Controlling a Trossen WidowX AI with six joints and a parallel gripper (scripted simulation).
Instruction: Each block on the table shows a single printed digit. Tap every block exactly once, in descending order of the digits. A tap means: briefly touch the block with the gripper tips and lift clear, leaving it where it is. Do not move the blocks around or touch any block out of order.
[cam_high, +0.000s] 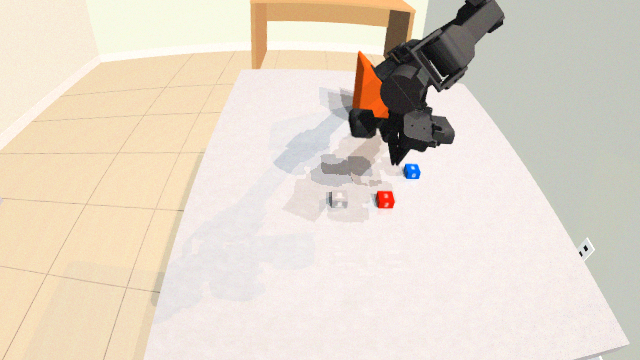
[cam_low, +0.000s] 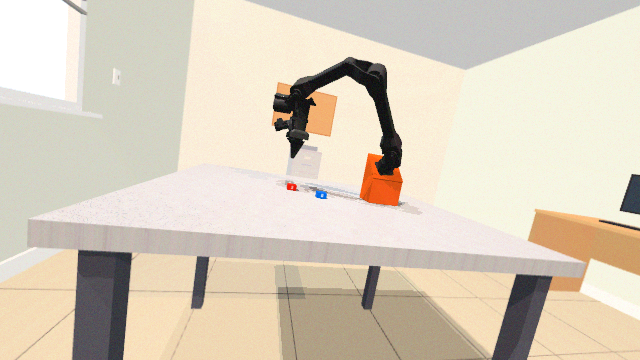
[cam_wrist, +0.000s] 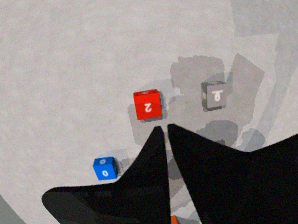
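Right now my gripper tip is 10 mm past the red block, 10 mm to the right of it and 110 mm above it. Round my gripper tip: blue block: 100 mm behind, 100 mm to the left, 110 mm below; white-grey block: 30 mm behind, 90 mm to the right, 110 mm below.
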